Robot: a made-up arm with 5 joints. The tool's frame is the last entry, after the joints.
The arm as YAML. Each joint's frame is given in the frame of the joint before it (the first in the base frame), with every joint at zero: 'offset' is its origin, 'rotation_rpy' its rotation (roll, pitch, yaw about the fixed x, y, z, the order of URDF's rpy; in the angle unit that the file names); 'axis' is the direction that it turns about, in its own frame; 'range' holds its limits. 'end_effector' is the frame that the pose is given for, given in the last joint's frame.
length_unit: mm
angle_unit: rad
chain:
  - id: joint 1
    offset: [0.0, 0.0, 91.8]
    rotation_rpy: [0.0, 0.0, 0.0]
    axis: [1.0, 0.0, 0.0]
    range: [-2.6, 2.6]
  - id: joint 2
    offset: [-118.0, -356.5, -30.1]
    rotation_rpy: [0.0, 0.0, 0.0]
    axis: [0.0, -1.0, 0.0]
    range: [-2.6, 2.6]
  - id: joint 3
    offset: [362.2, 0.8, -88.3]
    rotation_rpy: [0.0, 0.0, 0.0]
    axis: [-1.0, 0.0, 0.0]
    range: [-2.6, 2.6]
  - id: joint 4
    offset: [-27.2, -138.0, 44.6]
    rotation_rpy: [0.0, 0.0, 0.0]
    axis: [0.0, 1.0, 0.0]
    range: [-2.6, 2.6]
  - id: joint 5
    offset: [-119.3, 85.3, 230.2]
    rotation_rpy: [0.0, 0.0, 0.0]
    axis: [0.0, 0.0, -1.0]
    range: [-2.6, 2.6]
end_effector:
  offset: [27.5, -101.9, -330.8]
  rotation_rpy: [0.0, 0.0, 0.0]
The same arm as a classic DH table. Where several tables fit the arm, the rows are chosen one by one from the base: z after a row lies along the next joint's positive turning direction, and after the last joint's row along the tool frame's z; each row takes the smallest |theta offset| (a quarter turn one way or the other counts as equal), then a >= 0, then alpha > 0; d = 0 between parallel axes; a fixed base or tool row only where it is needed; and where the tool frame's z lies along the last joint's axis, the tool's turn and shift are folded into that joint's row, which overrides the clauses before.
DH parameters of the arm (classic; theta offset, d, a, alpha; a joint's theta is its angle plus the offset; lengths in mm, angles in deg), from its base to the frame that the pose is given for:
base (fixed): 90 91.8 0 90
joint 1: -90 -118 30.1 90
joint 2: 0 355.7 88.3 90
joint 3: 0 -335 -44.6 90
joint 4: 90 -52.7 119.3 90
joint 5: 74.9 0 -105.5 180
tool (fixed): -105.1 -100.6 0 0
Joint limits (deg, base to tool): -148.97..148.97 -148.97..148.97 -148.97..148.97 -148.97..148.97 -148.97..148.97

